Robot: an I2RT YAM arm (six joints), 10 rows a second.
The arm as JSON. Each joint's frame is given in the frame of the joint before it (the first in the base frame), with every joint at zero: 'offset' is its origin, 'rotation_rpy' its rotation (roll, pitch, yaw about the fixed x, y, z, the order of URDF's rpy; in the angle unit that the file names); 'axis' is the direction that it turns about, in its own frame. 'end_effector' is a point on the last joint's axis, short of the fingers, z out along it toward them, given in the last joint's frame.
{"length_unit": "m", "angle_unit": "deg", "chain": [
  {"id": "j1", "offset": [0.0, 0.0, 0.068], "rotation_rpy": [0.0, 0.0, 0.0], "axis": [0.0, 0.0, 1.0]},
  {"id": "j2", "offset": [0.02, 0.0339, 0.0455], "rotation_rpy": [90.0, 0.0, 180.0], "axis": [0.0, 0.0, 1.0]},
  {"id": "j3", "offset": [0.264, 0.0, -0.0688], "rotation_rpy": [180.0, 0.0, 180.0], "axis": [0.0, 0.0, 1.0]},
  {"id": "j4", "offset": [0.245, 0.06, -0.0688], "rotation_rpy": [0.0, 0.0, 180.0], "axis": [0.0, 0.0, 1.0]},
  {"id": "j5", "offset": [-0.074, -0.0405, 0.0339], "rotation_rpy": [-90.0, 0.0, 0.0], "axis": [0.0, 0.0, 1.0]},
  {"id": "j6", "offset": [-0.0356, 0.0, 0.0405], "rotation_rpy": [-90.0, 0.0, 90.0], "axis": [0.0, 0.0, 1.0]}
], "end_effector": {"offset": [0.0, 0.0, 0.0], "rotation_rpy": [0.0, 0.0, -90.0]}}
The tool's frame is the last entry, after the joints.
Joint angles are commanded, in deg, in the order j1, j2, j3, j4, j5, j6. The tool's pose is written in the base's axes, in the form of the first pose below.
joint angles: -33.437, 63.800, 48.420, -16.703, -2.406, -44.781
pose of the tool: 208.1 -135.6 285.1 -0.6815 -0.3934 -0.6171 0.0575 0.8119 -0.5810
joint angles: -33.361, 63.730, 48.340, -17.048, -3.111, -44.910
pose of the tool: 208.0 -134.6 284.3 -0.6779 -0.3977 -0.6183 0.0455 0.8167 -0.5752
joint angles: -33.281, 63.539, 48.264, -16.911, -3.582, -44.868
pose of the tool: 207.9 -133.8 284.8 -0.6708 -0.4019 -0.6233 0.0427 0.8181 -0.5735
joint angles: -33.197, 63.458, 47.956, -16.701, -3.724, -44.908
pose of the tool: 207.8 -133.2 283.6 -0.6691 -0.4041 -0.6237 0.0396 0.8187 -0.5729
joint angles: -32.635, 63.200, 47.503, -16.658, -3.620, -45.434
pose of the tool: 208.0 -130.5 282.0 -0.6677 -0.4167 -0.6169 0.0251 0.8156 -0.5781
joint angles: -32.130, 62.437, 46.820, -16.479, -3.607, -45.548
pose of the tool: 206.8 -127.2 281.2 -0.6618 -0.4256 -0.6171 0.0189 0.8135 -0.5813
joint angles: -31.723, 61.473, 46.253, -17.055, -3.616, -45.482
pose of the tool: 204.2 -123.6 280.5 -0.6603 -0.4284 -0.6168 0.0123 0.8151 -0.5793
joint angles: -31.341, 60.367, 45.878, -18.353, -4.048, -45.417
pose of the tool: 200.9 -119.4 280.4 -0.6586 -0.4308 -0.6170 -0.0013 0.8206 -0.5715
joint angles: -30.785, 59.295, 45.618, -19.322, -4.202, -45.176
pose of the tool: 198.3 -115.1 281.2 -0.6544 -0.4335 -0.6195 -0.0092 0.8239 -0.5667
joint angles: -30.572, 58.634, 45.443, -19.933, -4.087, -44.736
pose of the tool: 196.3 -113.0 281.6 -0.6551 -0.4284 -0.6223 -0.0073 0.8272 -0.5618
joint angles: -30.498, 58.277, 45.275, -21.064, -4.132, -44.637
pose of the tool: 194.4 -111.5 280.1 -0.6630 -0.4228 -0.6178 -0.0155 0.8328 -0.5533
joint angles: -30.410, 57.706, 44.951, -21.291, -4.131, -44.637
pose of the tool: 192.7 -110.1 279.8 -0.6621 -0.4240 -0.6179 -0.0166 0.8327 -0.5535
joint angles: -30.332, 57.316, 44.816, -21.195, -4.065, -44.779
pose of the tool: 191.8 -109.3 280.5 -0.6589 -0.4285 -0.6183 -0.0158 0.8296 -0.5581
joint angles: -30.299, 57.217, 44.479, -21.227, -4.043, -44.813
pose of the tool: 191.3 -108.9 278.8 -0.6613 -0.4278 -0.6161 -0.0188 0.8306 -0.5566
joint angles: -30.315, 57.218, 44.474, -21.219, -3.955, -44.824
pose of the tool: 191.2 -109.0 278.7 -0.6622 -0.4274 -0.6154 -0.0178 0.8301 -0.5573
